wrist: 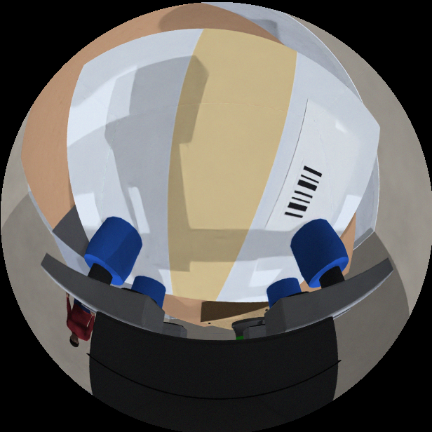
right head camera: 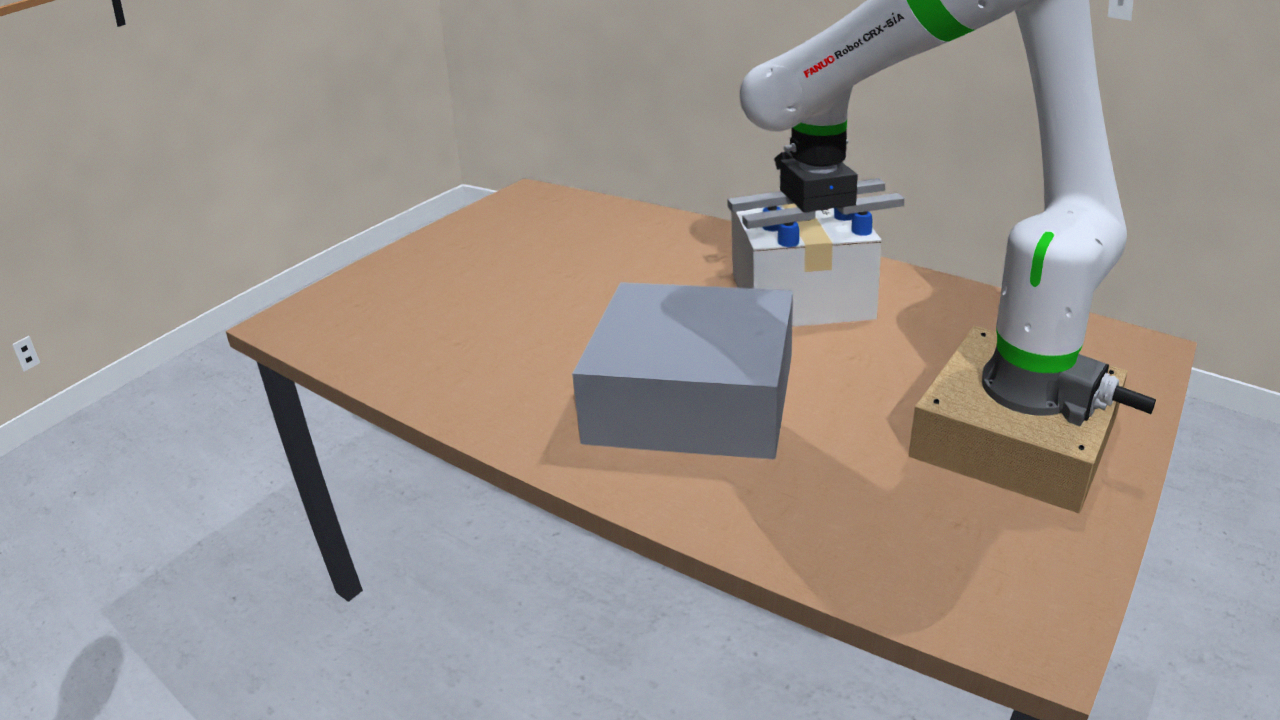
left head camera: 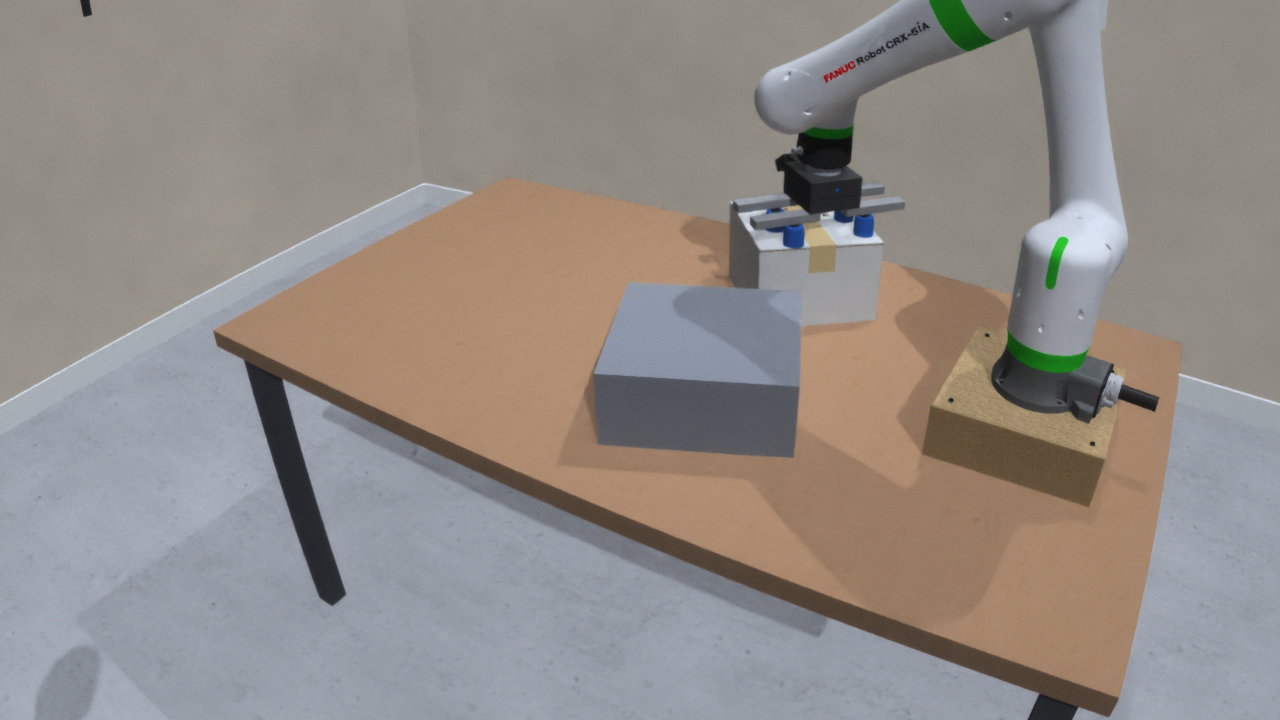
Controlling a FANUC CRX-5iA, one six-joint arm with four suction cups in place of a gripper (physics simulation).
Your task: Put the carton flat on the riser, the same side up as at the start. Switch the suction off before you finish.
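Note:
The white carton (left head camera: 832,291) (right head camera: 823,291) (wrist: 145,160) stands upright on the table behind the riser, with a tan tape strip across its top and a barcode label beside the strip in the wrist view. The riser (left head camera: 698,411) (right head camera: 680,411) is a plain grey block, and its top bears no object. My suction gripper (left head camera: 819,229) (right head camera: 816,223) (wrist: 216,262) is level over the carton's top, its four blue cups very close to it. Whether the cups touch the top is hard to see. The carton rests on the table and no hold on it shows.
The table (left head camera: 429,295) (right head camera: 438,295) carries the wooden base block (left head camera: 1002,456) (right head camera: 993,456) of my arm at the right. The riser stands between the carton and the table's front edge. A person in red (wrist: 79,322) shows at the lower left of the wrist view.

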